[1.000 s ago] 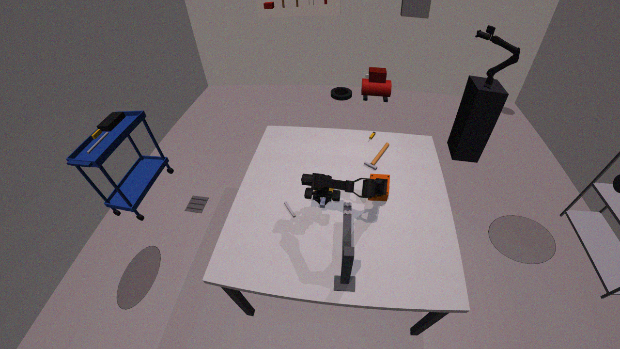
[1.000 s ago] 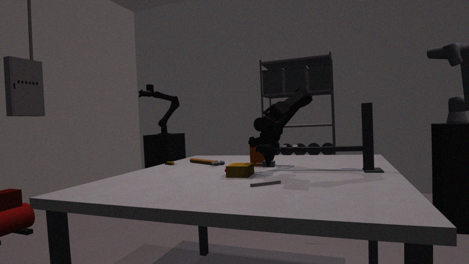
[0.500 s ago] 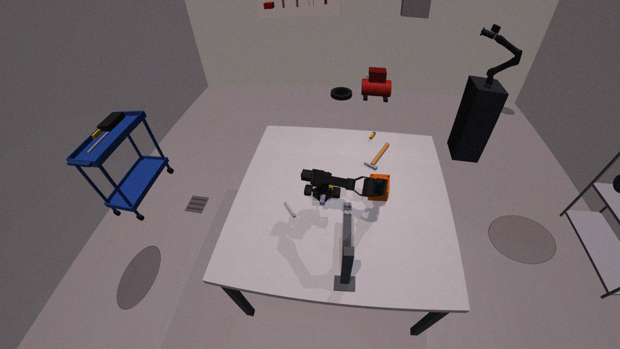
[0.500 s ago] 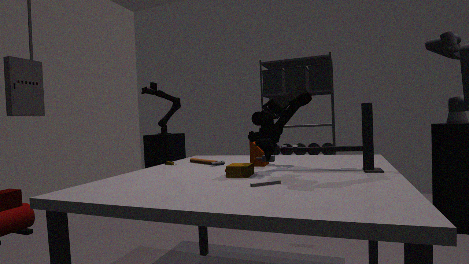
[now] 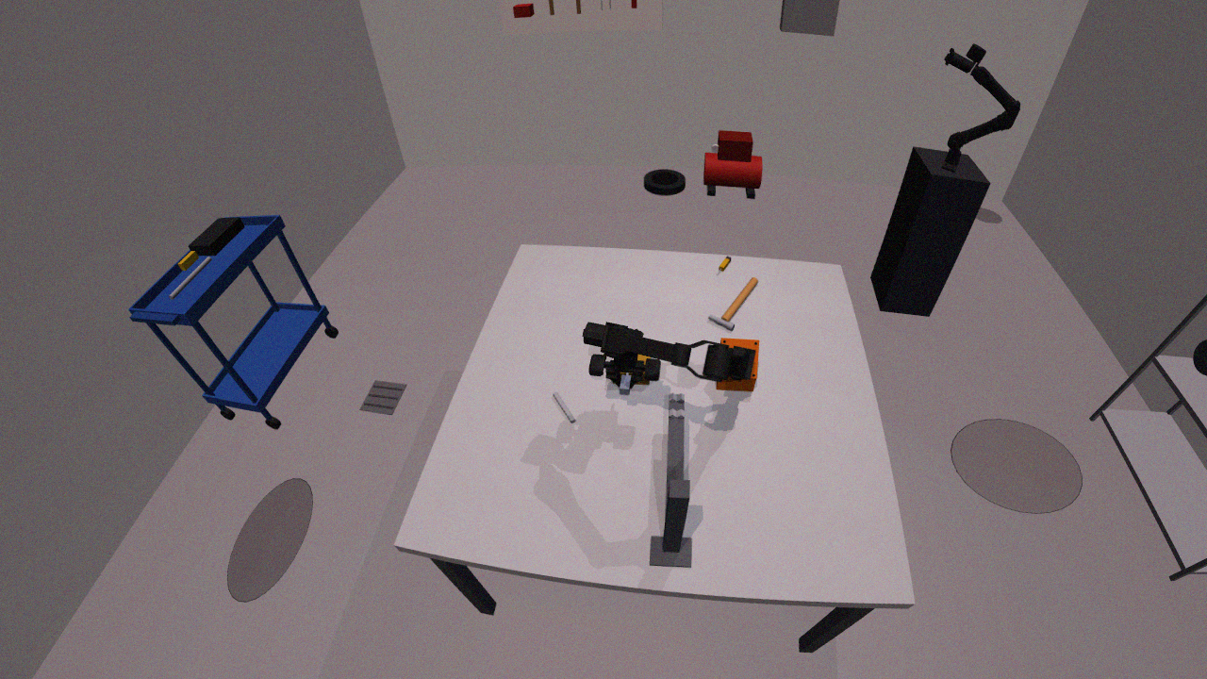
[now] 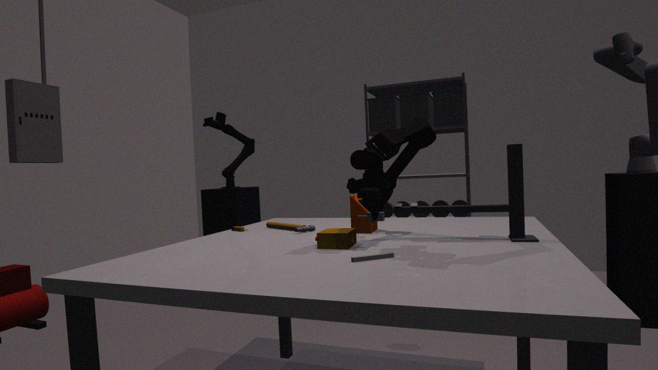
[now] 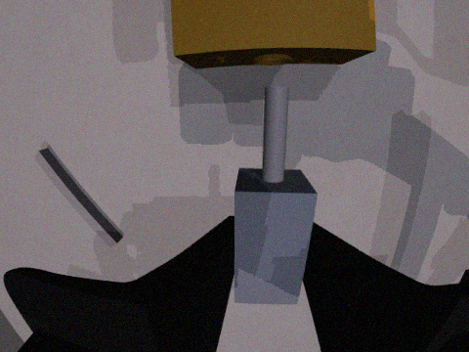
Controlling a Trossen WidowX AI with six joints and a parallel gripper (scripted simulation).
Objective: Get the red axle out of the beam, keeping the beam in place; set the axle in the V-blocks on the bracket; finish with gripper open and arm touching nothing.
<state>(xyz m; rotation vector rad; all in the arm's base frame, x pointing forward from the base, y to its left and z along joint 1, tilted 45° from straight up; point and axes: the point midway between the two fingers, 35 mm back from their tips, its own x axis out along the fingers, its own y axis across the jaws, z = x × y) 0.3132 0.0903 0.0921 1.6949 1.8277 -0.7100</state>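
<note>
Now: the yellow beam 130 mm to the right of my gripper tip and 60 mm below it. The rest, counted from my gripper tip: flat grey bar: 180 mm ahead, 80 mm below, 40 mm to the left; then small grey block: 20 mm to the right, 10 mm above.
</note>
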